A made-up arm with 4 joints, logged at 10 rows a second.
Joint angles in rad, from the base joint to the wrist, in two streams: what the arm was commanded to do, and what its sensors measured. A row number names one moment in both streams.
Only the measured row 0 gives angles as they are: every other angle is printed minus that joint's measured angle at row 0.
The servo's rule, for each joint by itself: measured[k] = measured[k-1] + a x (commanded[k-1-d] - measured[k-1]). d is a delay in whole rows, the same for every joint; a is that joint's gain. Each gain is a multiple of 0.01, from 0.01 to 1. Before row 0 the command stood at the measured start. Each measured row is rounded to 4 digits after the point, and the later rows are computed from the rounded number. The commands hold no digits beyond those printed.
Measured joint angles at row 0:
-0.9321 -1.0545 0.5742 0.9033
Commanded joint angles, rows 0 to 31:
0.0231 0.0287 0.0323 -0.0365
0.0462 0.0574 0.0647 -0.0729
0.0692 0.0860 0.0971 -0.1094
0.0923 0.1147 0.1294 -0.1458
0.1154 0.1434 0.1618 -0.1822
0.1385 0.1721 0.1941 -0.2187
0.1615 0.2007 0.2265 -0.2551
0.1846 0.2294 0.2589 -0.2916
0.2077 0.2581 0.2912 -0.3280
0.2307 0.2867 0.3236 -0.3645
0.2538 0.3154 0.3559 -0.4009
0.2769 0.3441 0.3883 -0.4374
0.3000 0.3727 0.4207 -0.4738
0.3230 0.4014 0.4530 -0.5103
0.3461 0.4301 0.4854 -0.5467
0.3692 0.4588 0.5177 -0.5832
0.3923 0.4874 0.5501 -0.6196
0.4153 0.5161 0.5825 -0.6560
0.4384 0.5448 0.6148 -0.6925
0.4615 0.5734 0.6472 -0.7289
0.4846 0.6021 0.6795 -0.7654
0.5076 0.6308 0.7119 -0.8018
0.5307 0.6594 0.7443 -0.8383
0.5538 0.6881 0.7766 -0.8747
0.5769 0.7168 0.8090 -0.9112
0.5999 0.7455 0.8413 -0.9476
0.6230 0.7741 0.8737 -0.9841
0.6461 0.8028 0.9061 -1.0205
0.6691 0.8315 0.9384 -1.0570
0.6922 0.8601 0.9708 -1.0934
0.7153 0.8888 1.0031 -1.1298
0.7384 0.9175 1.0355 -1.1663
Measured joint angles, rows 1 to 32:
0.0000 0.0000 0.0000 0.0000
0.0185 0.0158 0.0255 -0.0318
0.0407 0.0387 0.0565 -0.0676
0.0635 0.0647 0.0886 -0.1040
0.0865 0.0922 0.1208 -0.1404
0.1096 0.1204 0.1532 -0.1768
0.1327 0.1488 0.1855 -0.2133
0.1557 0.1773 0.2179 -0.2497
0.1788 0.2060 0.2503 -0.2862
0.2019 0.2347 0.2826 -0.3226
0.2249 0.2633 0.3150 -0.3591
0.2480 0.2920 0.3473 -0.3955
0.2711 0.3207 0.3797 -0.4320
0.2942 0.3493 0.4121 -0.4684
0.3172 0.3780 0.4444 -0.5049
0.3403 0.4067 0.4768 -0.5413
0.3634 0.4354 0.5091 -0.5778
0.3865 0.4640 0.5415 -0.6142
0.4095 0.4927 0.5739 -0.6506
0.4326 0.5214 0.6062 -0.6871
0.4557 0.5500 0.6386 -0.7235
0.4788 0.5787 0.6709 -0.7600
0.5018 0.6074 0.7033 -0.7964
0.5249 0.6360 0.7357 -0.8329
0.5480 0.6647 0.7680 -0.8693
0.5711 0.6934 0.8004 -0.9058
0.5941 0.7221 0.8327 -0.9422
0.6172 0.7507 0.8651 -0.9787
0.6403 0.7794 0.8975 -1.0151
0.6633 0.8081 0.9298 -1.0516
0.6864 0.8367 0.9622 -1.0880
0.7095 0.8654 0.9945 -1.1244
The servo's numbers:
d 1
a 0.80 0.55 0.79 0.87

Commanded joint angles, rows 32 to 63:
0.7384 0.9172 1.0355 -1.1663
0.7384 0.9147 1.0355 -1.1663
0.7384 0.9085 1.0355 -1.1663
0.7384 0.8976 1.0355 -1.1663
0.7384 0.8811 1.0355 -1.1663
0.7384 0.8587 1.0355 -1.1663
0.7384 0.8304 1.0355 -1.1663
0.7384 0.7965 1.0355 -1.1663
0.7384 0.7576 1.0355 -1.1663
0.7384 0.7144 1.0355 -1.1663
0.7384 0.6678 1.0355 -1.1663
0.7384 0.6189 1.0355 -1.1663
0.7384 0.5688 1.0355 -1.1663
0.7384 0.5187 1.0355 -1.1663
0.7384 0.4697 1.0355 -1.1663
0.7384 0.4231 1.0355 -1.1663
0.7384 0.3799 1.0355 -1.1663
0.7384 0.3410 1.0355 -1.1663
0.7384 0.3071 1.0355 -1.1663
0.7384 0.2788 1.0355 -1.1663
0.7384 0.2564 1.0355 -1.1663
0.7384 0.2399 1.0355 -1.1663
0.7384 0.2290 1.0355 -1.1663
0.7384 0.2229 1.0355 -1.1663
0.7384 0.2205 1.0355 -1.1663
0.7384 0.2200 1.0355 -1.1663
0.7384 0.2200 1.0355 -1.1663
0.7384 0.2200 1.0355 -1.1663
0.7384 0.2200 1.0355 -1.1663
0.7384 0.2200 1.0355 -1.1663
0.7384 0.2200 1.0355 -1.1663
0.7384 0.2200 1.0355 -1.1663
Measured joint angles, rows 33 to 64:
0.7326 0.8941 1.0269 -1.1609
0.7372 0.9068 1.0337 -1.1656
0.7382 0.9111 1.0351 -1.1662
0.7384 0.9097 1.0354 -1.1663
0.7384 0.9030 1.0355 -1.1663
0.7384 0.8910 1.0355 -1.1663
0.7384 0.8732 1.0355 -1.1663
0.7384 0.8497 1.0355 -1.1663
0.7384 0.8204 1.0355 -1.1663
0.7384 0.7859 1.0355 -1.1663
0.7384 0.7466 1.0355 -1.1663
0.7384 0.7033 1.0355 -1.1663
0.7384 0.6569 1.0355 -1.1663
0.7384 0.6084 1.0355 -1.1663
0.7384 0.5591 1.0355 -1.1663
0.7384 0.5099 1.0355 -1.1663
0.7384 0.4622 1.0355 -1.1663
0.7384 0.4169 1.0355 -1.1663
0.7384 0.3752 1.0355 -1.1663
0.7384 0.3377 1.0355 -1.1663
0.7384 0.3053 1.0355 -1.1663
0.7384 0.2784 1.0355 -1.1663
0.7384 0.2572 1.0355 -1.1663
0.7384 0.2417 1.0355 -1.1663
0.7384 0.2314 1.0355 -1.1663
0.7384 0.2254 1.0355 -1.1663
0.7384 0.2224 1.0355 -1.1663
0.7384 0.2211 1.0355 -1.1663
0.7384 0.2205 1.0355 -1.1663
0.7384 0.2202 1.0355 -1.1663
0.7384 0.2201 1.0355 -1.1663
0.7384 0.2200 1.0355 -1.1663

